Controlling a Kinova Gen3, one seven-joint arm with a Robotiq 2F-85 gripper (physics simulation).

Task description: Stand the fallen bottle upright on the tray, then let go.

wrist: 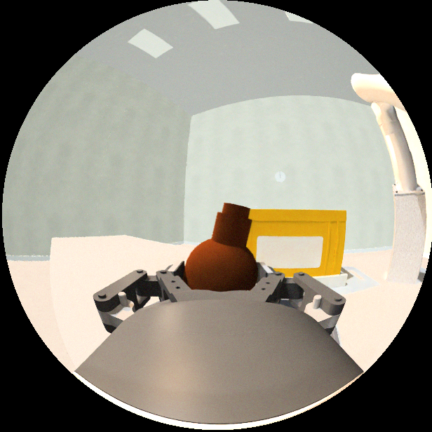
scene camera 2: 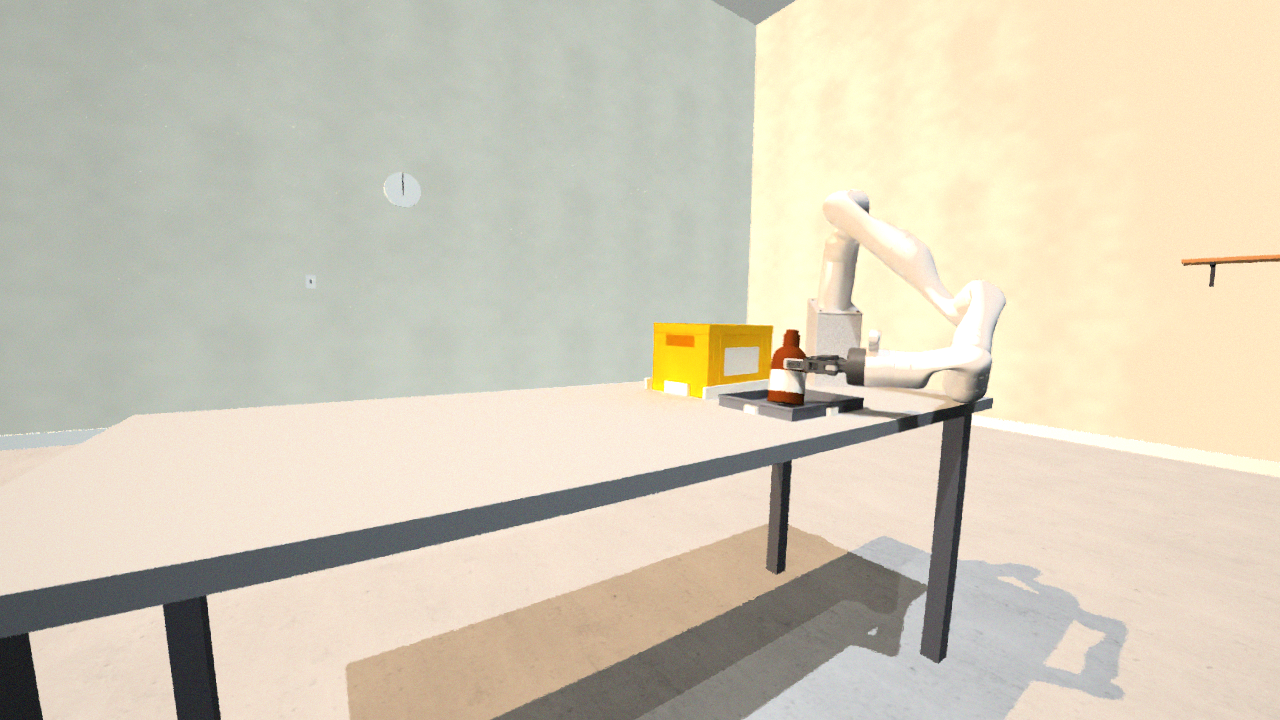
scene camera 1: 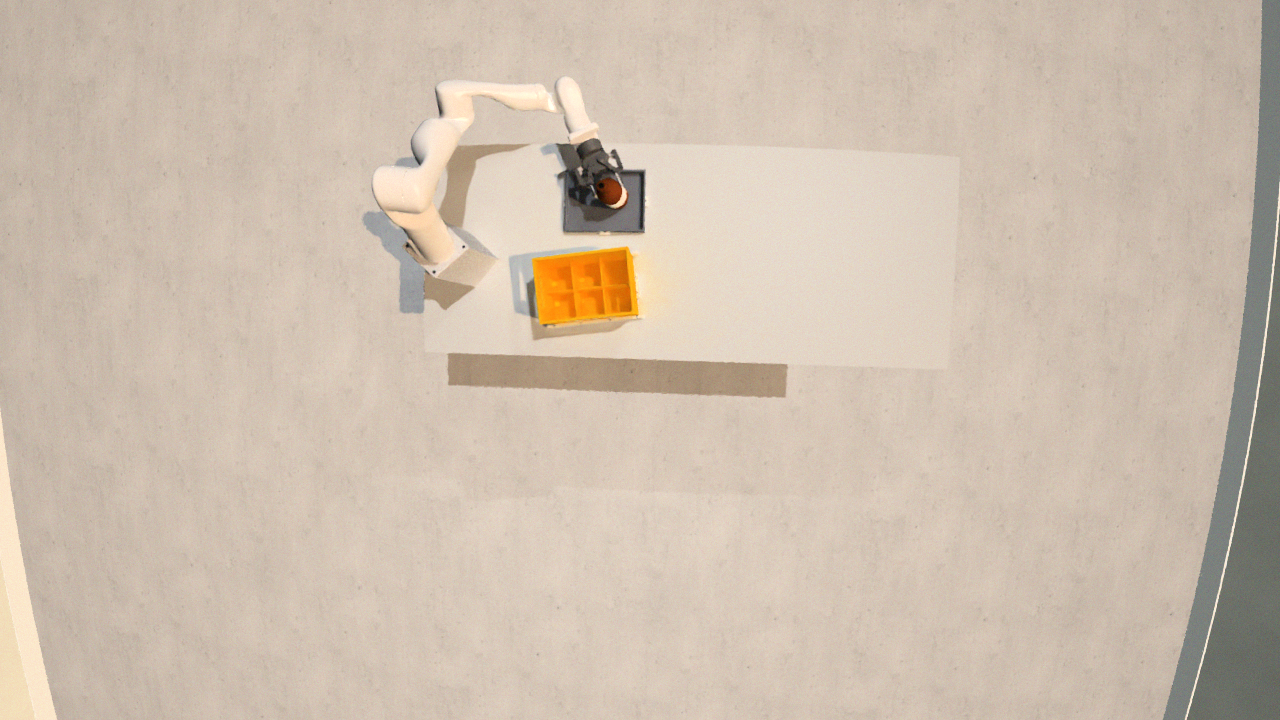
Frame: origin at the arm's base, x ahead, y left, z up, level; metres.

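Where they show: gripper, fingertip midpoint: (scene camera 2: 787, 361) (scene camera 1: 609, 191); arm's base, link origin: (scene camera 2: 832, 306) (scene camera 1: 437, 247).
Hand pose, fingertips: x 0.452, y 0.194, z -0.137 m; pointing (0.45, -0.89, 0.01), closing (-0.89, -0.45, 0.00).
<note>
Things, the pixels of their top centre, and the offset from my fingertips. Level surfaces: height alone.
- brown bottle, top centre: (scene camera 2: 790, 329) (scene camera 1: 606, 182) dx -0.001, dy +0.003, dz +0.069 m
- dark grey tray, top centre: (scene camera 2: 791, 395) (scene camera 1: 604, 200) dx -0.023, dy -0.003, dz -0.075 m
- yellow crate, top centre: (scene camera 2: 714, 324) (scene camera 1: 583, 285) dx -0.056, dy -0.285, dz +0.075 m
- table, surface height: dz -0.100 m
A brown bottle (scene camera 1: 612, 192) (scene camera 2: 786, 386) (wrist: 221, 265) with a white label stands about upright over the dark grey tray (scene camera 1: 633, 223) (scene camera 2: 794, 413), with its cap up. In the wrist view its neck leans slightly to the right. Its base looks to be at the tray's floor, but I cannot tell whether it touches. My gripper (scene camera 1: 609, 183) (scene camera 2: 791, 364) (wrist: 219, 270) comes in level from the side and is shut on the bottle's upper body, one finger on each side. The bottle's lower part is hidden in the wrist view.
A yellow crate (scene camera 1: 634, 277) (scene camera 2: 684, 362) (wrist: 336, 245) with several compartments stands on the table (scene camera 1: 805, 259) (scene camera 2: 402, 465) beside the tray. The arm's base (scene camera 1: 460, 259) (scene camera 2: 834, 329) (wrist: 409, 235) is at the table's end, near the crate and tray.
</note>
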